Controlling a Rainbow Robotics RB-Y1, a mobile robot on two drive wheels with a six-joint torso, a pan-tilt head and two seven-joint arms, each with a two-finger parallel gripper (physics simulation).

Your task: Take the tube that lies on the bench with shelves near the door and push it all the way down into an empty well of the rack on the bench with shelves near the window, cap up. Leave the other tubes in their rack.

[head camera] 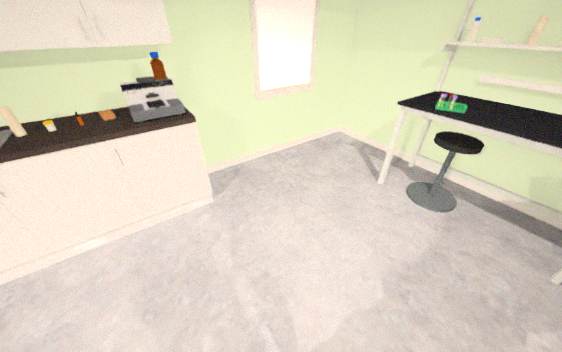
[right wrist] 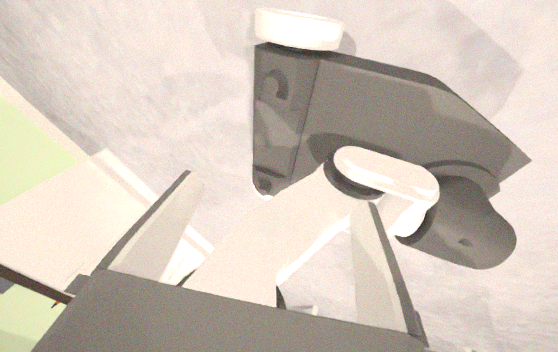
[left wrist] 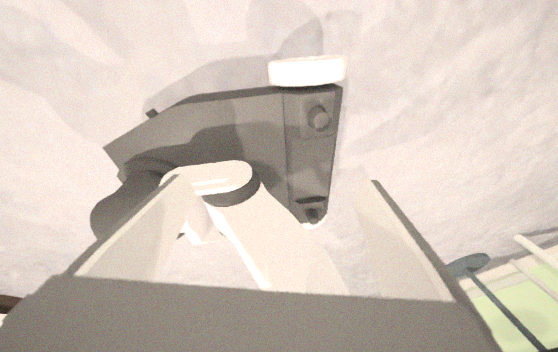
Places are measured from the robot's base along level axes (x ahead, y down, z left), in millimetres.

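Pixels of known places: left gripper, fingertip midpoint: (left wrist: 272,188); right gripper, fingertip midpoint: (right wrist: 276,194).
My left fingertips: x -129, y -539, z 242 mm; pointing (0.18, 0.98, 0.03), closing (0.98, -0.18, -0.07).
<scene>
Behind a point stands the place of what it marks.
A green rack (head camera: 460,108) {x 1575, y -944, z -1378 mm} stands near the left end of a black-topped bench (head camera: 520,120) {x 1426, y -915, z -1736 mm} with shelves, at the right of the head view. A few tubes with red and purple caps (head camera: 452,98) {x 1672, y -1002, z -1351 mm} stand upright in it; its wells are too small to tell apart. The lone tube lying on a bench near the door does not show in these views. My left gripper (left wrist: 272,188) {x -129, y -539, z 242 mm} is open and empty, above the floor beside my base. My right gripper (right wrist: 276,194) {x -123, y -539, z -219 mm} is open and empty, also above the floor on the other side. Both are far from the rack.
A stool (head camera: 458,143) {x 1556, y -661, z -1480 mm} stands in front of the shelved bench. A white cabinet counter (head camera: 165,165) {x 1306, y -572, z 941 mm} at the left bears a grey machine (head camera: 156,107) {x 1417, y -996, z 928 mm}, a brown bottle (head camera: 158,68) {x 1660, y -1217, z 961 mm}, a yellow-lidded cup (head camera: 49,125) {x 1188, y -949, z 1545 mm} and other small items. A window (head camera: 285,45) {x 2714, y -1301, z -1 mm} is in the wall between.
</scene>
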